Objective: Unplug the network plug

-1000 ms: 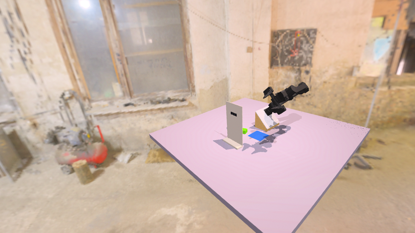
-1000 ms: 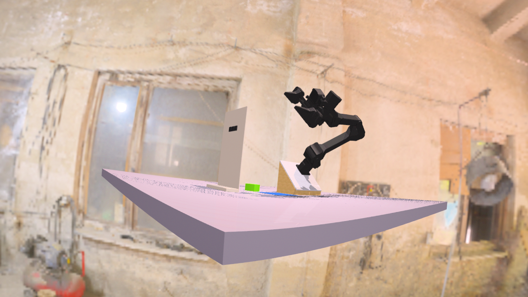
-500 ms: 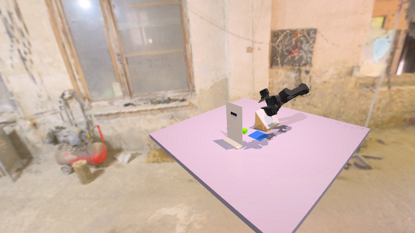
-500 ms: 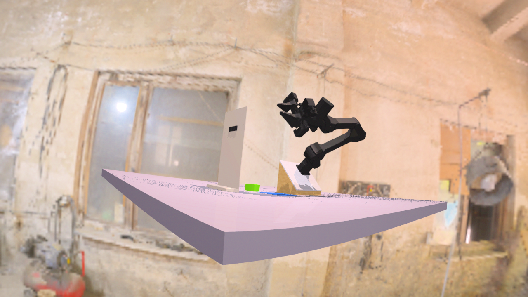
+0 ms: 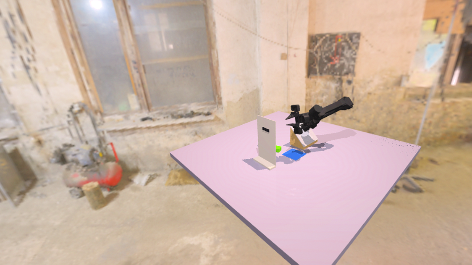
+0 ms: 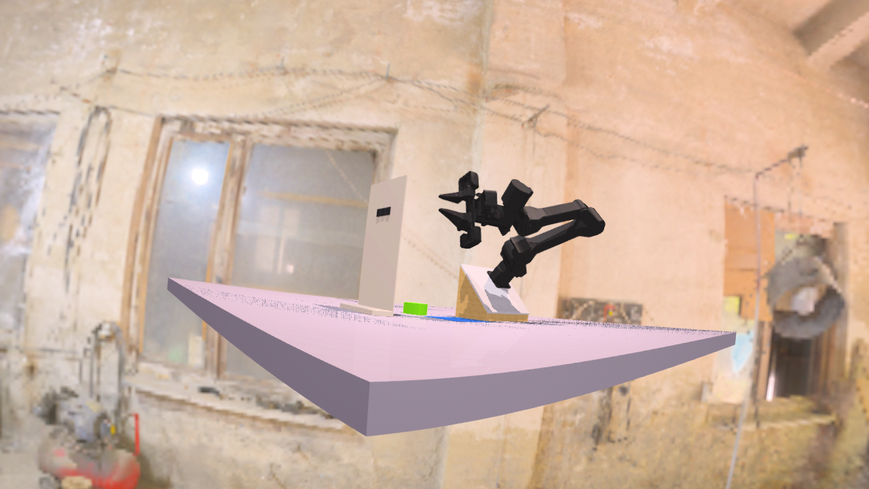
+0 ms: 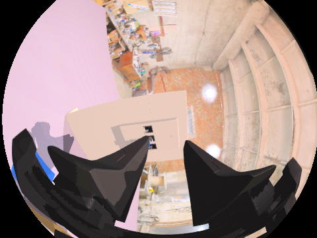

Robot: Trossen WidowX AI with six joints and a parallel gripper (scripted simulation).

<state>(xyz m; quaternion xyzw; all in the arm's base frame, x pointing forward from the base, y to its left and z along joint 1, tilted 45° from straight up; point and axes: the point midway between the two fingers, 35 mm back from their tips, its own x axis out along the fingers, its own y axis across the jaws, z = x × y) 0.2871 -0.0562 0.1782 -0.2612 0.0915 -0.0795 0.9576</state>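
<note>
Right now the grey plug is 9 cm ahead of my gripper tip, 7 cm to the right of it and 4 cm below it. The rest, counted from my gripper tip: beige upright panel 11 cm ahead, 8 cm to the right, 13 cm below.
</note>
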